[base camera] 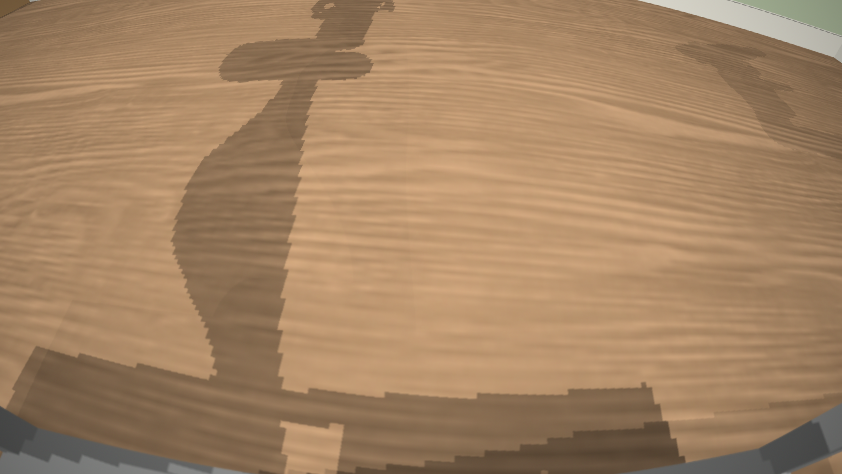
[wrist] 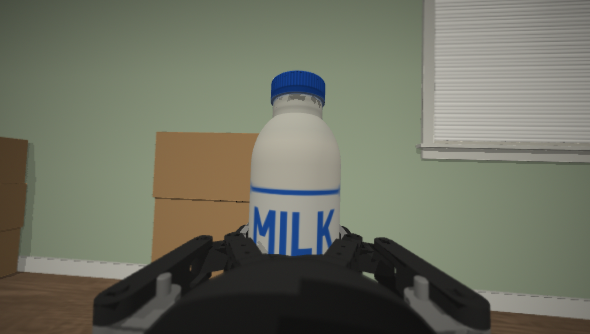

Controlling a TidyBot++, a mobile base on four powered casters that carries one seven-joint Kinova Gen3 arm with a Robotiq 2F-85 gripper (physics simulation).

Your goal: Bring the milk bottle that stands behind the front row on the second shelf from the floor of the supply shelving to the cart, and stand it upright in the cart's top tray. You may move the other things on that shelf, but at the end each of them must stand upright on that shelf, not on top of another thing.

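Places are measured from the arm's base along level axes (x ahead, y down, z left), in centimetres.
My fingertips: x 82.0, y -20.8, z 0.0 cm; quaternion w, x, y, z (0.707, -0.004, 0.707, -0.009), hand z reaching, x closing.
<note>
For each thing: its top centre in the pictures, then the offset to it from my fingertips. "spot": a spot on its surface instead. Level surfaces: height alone.
- milk bottle, top centre: [wrist: 298, 85] dx -3.2, dy -12.2, dz +0.0 cm
- window with blinds, surface spot: [wrist: 510, 75] spot: dx +71.2, dy -60.1, dz -111.6 cm
- wooden floor, surface height: dy +60.5 cm
The milk bottle [wrist: 296, 155], white with a blue cap and blue MILK lettering, stands upright in the middle of the wrist view. My gripper [wrist: 293, 230] is shut on the milk bottle, with a finger on each side of its lower part. The bottle's base is hidden behind the gripper's body. The supply shelving and the cart do not show in either view.
Stacked brown cardboard boxes [wrist: 205, 167] stand behind the bottle, and more brown boxes [wrist: 11, 205] stand at the far left. Behind are a green wall [wrist: 125, 65] and a window with blinds [wrist: 510, 75]. The base camera shows wooden floor [base camera: 471, 235] with shadows.
</note>
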